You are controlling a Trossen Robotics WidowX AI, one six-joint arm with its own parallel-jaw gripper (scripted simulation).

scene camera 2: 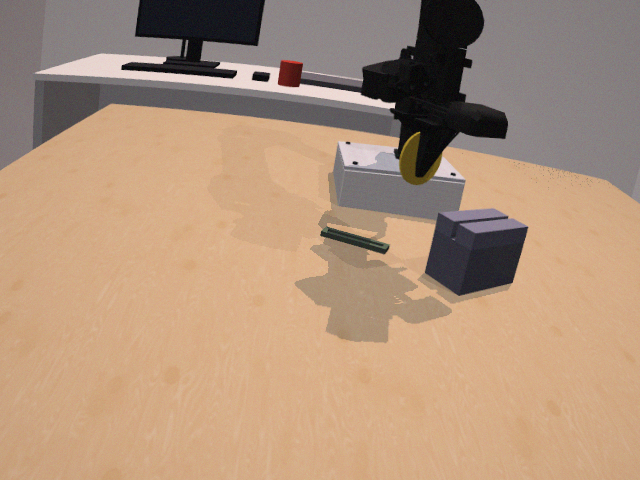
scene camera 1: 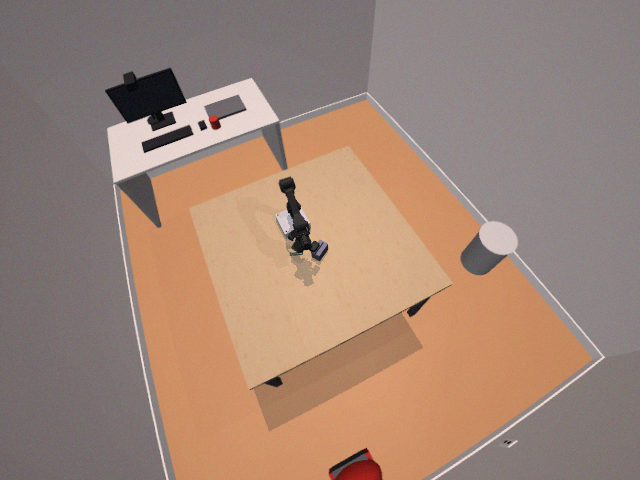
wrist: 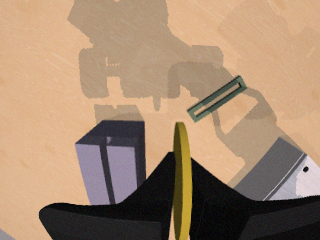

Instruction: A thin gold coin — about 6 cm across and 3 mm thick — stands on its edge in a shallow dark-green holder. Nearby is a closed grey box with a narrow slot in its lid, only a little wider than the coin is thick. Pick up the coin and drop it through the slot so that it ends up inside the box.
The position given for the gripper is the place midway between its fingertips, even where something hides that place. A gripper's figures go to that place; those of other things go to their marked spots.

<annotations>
The gripper (scene camera 2: 417, 176): 0.68 m from the lens. A gold coin (scene camera 2: 407, 166) is 0.66 m from the lens.
</annotations>
